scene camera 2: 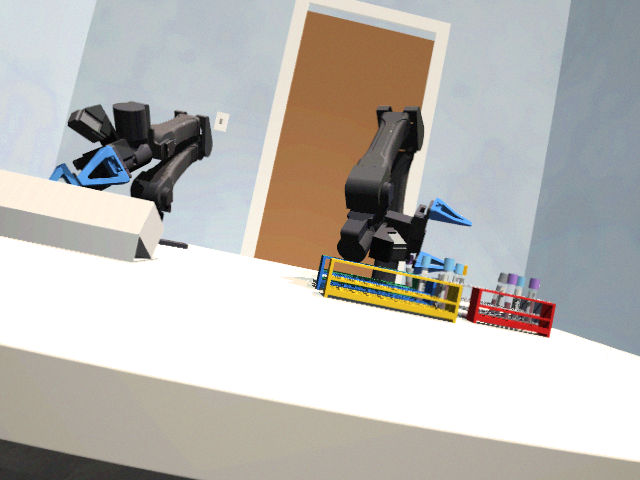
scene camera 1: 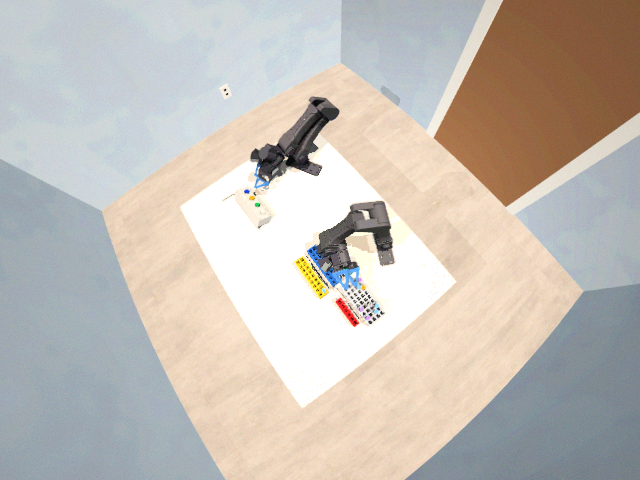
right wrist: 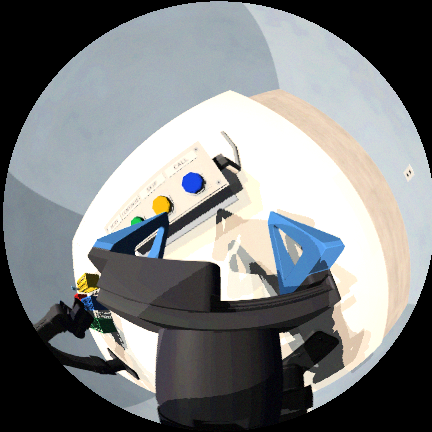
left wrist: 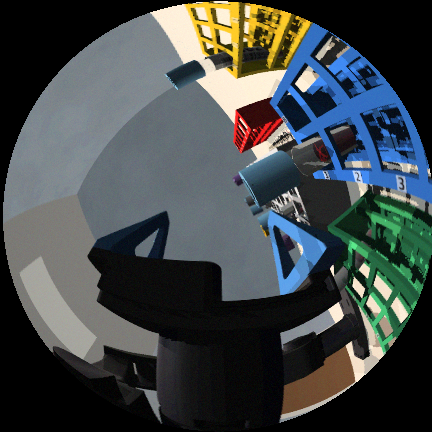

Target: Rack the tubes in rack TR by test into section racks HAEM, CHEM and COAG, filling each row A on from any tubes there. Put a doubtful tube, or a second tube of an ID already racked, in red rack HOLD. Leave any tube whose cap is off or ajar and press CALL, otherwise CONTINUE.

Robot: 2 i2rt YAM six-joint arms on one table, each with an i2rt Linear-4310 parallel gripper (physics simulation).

Labels:
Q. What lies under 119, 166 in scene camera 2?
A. The right gripper.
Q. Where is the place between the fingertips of the left gripper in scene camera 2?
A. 463, 247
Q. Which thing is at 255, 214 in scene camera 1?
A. A panel with coloured buttons.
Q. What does the right gripper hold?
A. Nothing.

